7 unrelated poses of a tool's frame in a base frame.
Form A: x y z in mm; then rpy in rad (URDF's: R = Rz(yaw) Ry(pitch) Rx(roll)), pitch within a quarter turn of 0, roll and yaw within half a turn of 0.
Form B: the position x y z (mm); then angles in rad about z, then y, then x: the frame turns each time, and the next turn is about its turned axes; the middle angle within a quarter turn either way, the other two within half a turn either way. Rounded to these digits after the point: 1 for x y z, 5 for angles.
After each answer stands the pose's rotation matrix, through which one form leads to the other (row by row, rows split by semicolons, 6 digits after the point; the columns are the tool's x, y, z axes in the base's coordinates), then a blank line. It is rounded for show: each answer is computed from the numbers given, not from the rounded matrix.
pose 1, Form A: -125.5, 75.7, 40.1, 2.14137, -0.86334, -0.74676
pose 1, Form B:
-125.5, 75.7, 40.1, -0.74676, -0.86334, 2.14137
0.476959 -0.836297 -0.270402; -0.441456 0.038087 -0.896474; 0.760017 0.546952 -0.351022

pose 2, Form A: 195.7, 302.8, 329.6, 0.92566, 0.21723, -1.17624
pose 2, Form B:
195.7, 302.8, 329.6, -1.17624, 0.21723, 0.92566
0.375365 0.621304 -0.687810; -0.901471 0.072164 -0.426781; -0.215526 0.780239 0.587176

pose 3, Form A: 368.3, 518.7, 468.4, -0.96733, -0.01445, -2.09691
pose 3, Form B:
368.3, 518.7, 468.4, -2.09691, -0.01445, -0.96733
-0.502124 0.484780 0.716143; -0.864675 -0.295273 -0.406388; 0.014449 -0.823287 0.567441

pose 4, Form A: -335.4, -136.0, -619.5, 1.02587, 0.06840, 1.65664
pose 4, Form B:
-335.4, -136.0, -619.5, 1.65664, 0.06840, 1.02587
-0.085538 -0.521458 0.848979; 0.993988 0.013790 0.108618; -0.068347 0.853166 0.517143

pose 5, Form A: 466.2, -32.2, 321.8, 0.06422, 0.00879, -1.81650
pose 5, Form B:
466.2, -32.2, 321.8, -1.81650, 0.00879, 0.06422
-0.243230 0.967830 -0.064382; -0.969929 -0.243285 0.007102; -0.008790 0.064173 0.997900

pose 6, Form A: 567.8, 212.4, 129.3, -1.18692, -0.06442, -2.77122
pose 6, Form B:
567.8, 212.4, 129.3, -2.77122, -0.06442, -1.18692
-0.930259 0.079919 0.358094; -0.361212 -0.370728 -0.855621; 0.064375 -0.925297 0.373741

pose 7, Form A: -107.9, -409.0, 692.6, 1.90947, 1.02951, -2.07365
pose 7, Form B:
-107.9, -409.0, 692.6, -2.07365, 1.02951, 1.90947
-0.248308 -0.680682 -0.689214; -0.451458 -0.548183 0.704047; -0.857047 0.485971 -0.171181

